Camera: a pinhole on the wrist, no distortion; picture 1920 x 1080 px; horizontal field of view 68.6 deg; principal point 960.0 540.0 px. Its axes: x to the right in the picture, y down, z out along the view. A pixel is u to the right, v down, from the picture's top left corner.
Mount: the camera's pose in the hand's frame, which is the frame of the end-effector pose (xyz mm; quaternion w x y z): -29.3 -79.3 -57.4 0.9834 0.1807 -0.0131 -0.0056
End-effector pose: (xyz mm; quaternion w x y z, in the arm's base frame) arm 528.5 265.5 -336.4 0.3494 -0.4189 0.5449 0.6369
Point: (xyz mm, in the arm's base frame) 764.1 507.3 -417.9
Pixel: 1027 85
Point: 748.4 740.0 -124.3
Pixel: 293 741
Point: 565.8 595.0 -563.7
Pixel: 1830 686
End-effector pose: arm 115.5 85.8 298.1 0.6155 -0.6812 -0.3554 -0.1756
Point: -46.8 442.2 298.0
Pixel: 1042 965
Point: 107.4 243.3 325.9
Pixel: outside the picture
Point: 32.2 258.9 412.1
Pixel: 1600 691
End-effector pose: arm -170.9 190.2 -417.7 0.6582 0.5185 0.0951 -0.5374
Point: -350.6 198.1 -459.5
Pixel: 799 66
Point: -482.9 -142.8 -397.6
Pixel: 1273 691
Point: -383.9 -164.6 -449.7
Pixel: 1625 827
